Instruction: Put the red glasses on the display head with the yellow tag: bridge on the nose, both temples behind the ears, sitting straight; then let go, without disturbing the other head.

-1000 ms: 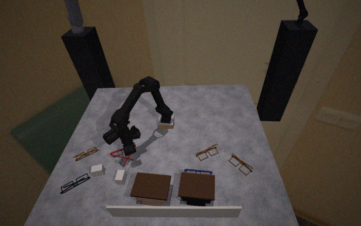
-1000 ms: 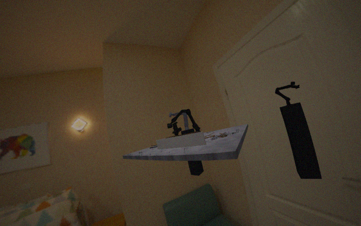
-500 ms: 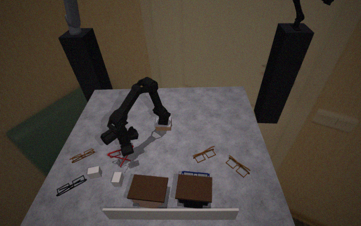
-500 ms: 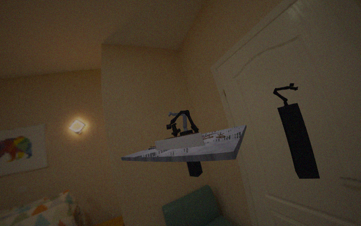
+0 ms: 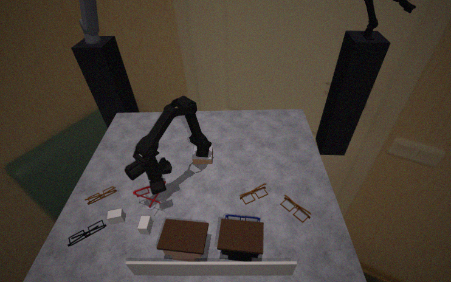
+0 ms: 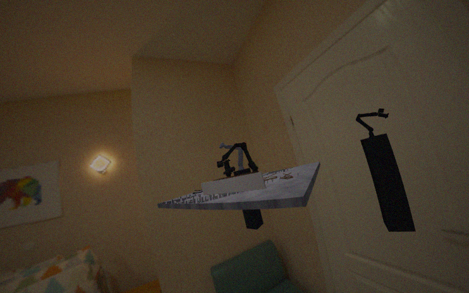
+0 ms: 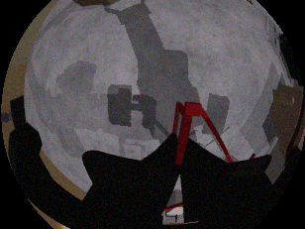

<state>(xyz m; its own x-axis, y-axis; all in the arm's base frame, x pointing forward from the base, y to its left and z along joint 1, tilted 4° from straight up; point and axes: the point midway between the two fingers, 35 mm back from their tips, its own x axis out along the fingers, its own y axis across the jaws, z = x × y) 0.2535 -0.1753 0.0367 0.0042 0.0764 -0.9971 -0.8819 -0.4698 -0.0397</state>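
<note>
Now: the grey peg 70 mm ahead of my gripper tip, 30 mm to the right of it and 40 mm below it. From my gripper tip the other things lie so: white board: 350 mm ahead, 290 mm to the left, 10 mm below.
</note>
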